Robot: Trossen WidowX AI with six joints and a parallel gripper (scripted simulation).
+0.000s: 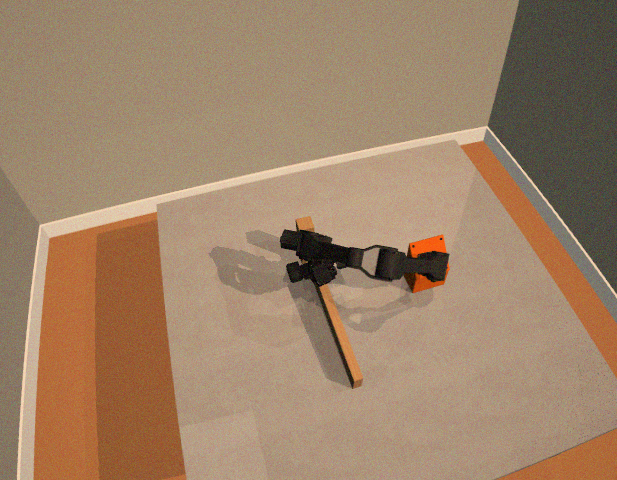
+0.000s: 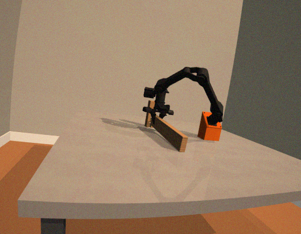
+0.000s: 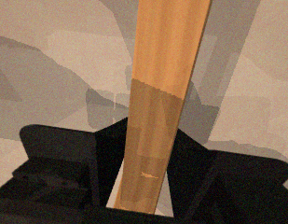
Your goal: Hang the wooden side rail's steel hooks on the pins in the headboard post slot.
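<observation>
Right now my gripper tip is 13 cm to the left of the wooden headboard post, 4 cm below it and 1 cm short of it.
</observation>
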